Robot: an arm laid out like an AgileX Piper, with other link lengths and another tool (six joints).
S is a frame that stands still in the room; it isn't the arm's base.
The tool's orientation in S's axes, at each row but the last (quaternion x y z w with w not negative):
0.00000, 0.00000, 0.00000, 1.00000
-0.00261, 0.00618, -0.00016, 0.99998
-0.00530, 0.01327, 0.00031, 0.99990
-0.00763, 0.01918, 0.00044, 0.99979
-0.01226, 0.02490, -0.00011, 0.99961
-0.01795, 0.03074, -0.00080, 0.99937
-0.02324, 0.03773, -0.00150, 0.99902
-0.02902, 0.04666, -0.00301, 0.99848
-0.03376, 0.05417, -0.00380, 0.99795
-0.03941, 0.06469, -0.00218, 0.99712
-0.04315, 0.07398, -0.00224, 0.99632
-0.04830, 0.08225, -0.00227, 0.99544
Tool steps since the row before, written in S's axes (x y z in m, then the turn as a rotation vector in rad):
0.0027, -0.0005, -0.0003, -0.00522, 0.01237, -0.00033
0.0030, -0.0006, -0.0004, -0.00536, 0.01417, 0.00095
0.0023, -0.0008, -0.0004, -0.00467, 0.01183, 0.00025
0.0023, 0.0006, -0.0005, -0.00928, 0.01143, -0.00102
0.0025, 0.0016, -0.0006, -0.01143, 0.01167, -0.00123
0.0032, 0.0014, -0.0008, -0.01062, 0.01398, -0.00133
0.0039, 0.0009, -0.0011, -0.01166, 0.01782, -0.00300
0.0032, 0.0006, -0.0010, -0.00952, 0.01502, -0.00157
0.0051, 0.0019, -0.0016, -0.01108, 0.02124, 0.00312
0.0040, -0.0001, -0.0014, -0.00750, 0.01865, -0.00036
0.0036, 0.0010, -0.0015, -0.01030, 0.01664, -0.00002
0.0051, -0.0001, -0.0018, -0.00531, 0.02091, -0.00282
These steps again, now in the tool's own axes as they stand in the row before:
0.0027, -0.0005, -0.0003, -0.00522, 0.01237, -0.00033
0.0030, -0.0006, -0.0004, -0.00538, 0.01416, 0.00096
0.0023, -0.0008, -0.0003, -0.00467, 0.01183, 0.00025
0.0023, 0.0006, -0.0004, -0.00923, 0.01146, -0.00120
0.0025, 0.0016, -0.0004, -0.01136, 0.01170, -0.00151
0.0032, 0.0014, -0.0006, -0.01056, 0.01401, -0.00148
0.0040, 0.0010, -0.0008, -0.01149, 0.01793, -0.00304
0.0033, 0.0007, -0.0007, -0.00946, 0.01505, -0.00158
0.0052, 0.0020, -0.0009, -0.01159, 0.02094, 0.00332
0.0041, 0.0000, -0.0009, -0.00757, 0.01863, 0.00014
0.0038, 0.0011, -0.0009, -0.01036, 0.01660, -0.00011
0.0053, 0.0001, -0.0009, -0.00504, 0.02110, -0.00164

